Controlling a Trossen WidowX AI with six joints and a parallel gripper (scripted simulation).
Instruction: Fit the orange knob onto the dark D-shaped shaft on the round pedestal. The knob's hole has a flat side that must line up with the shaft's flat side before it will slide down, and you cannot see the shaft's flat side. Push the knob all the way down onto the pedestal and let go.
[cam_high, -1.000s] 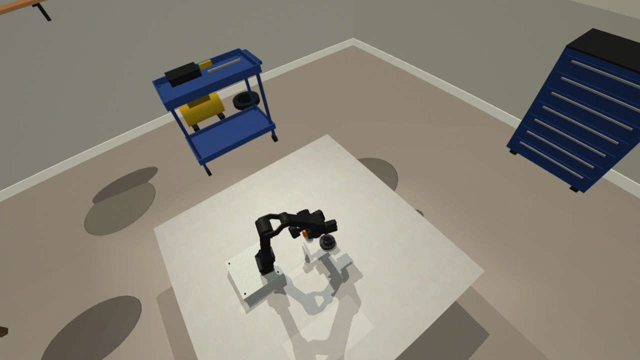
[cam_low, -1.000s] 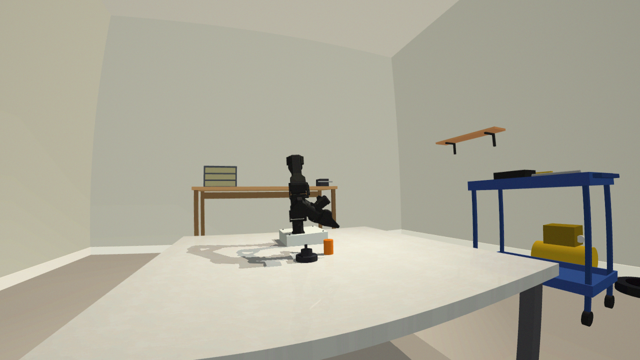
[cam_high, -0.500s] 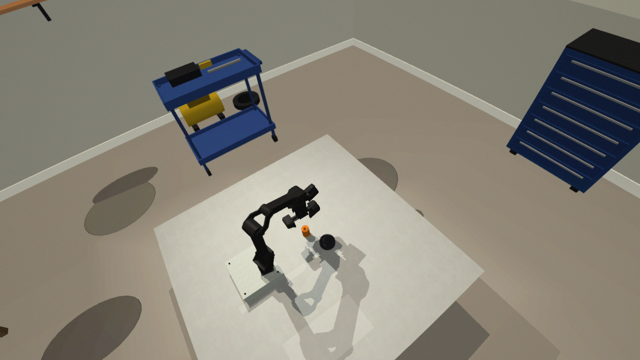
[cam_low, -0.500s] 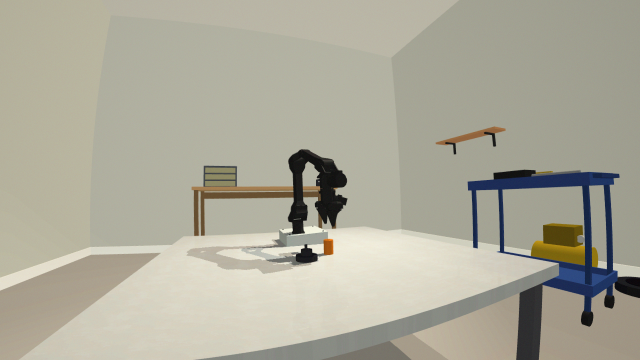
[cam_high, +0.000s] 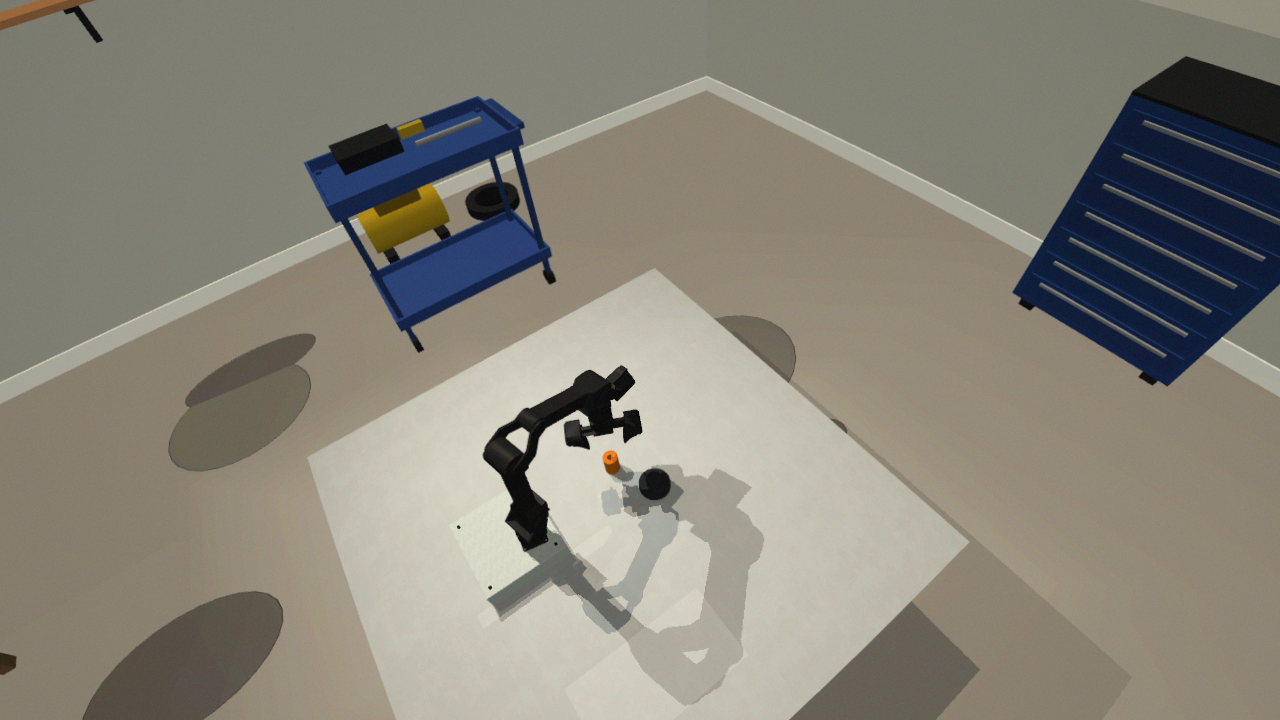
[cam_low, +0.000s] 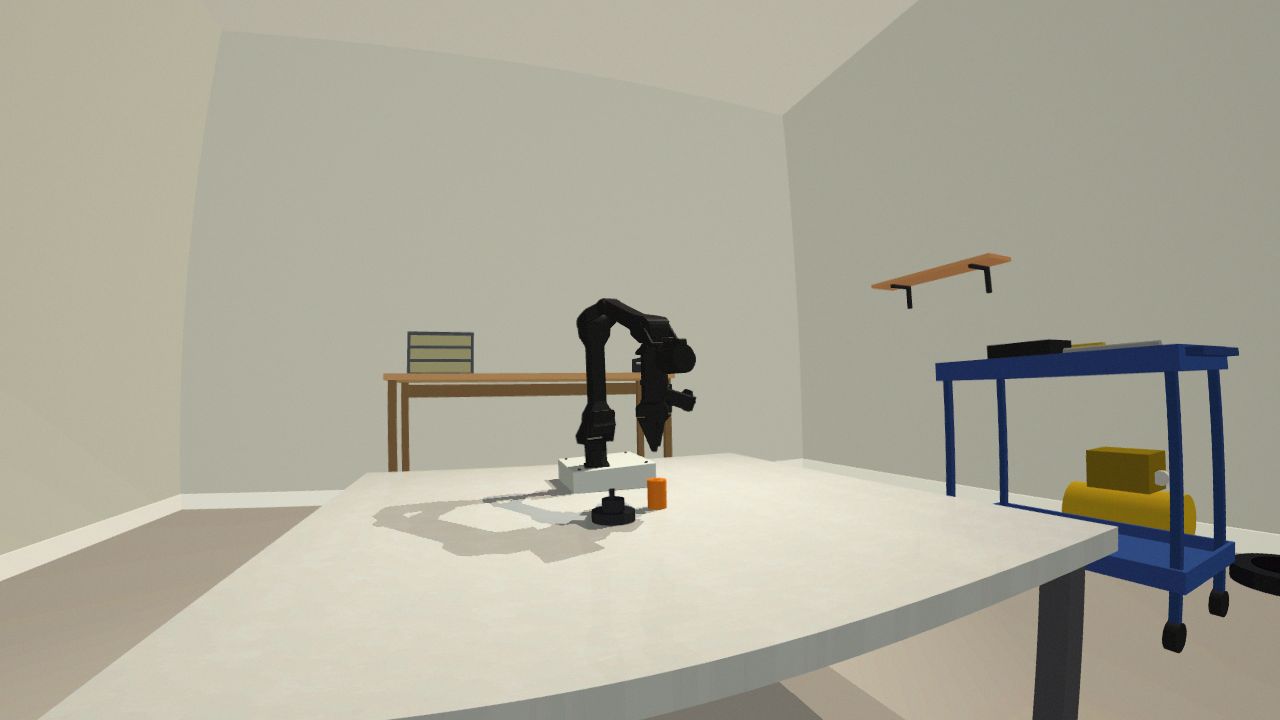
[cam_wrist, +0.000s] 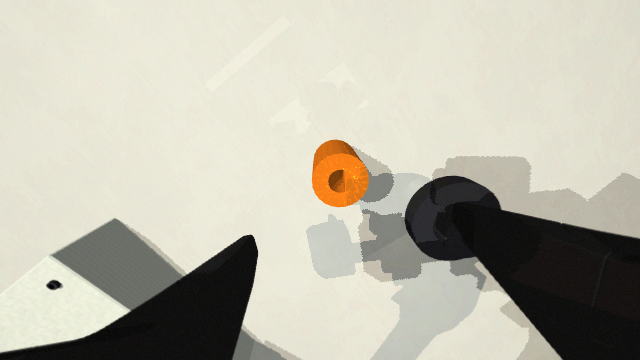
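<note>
Now: gripper tip 9 cm above the orange knob. The rest, counted from my gripper tip: dark round pedestal: 8 cm ahead, 10 cm to the right, 9 cm below.
</note>
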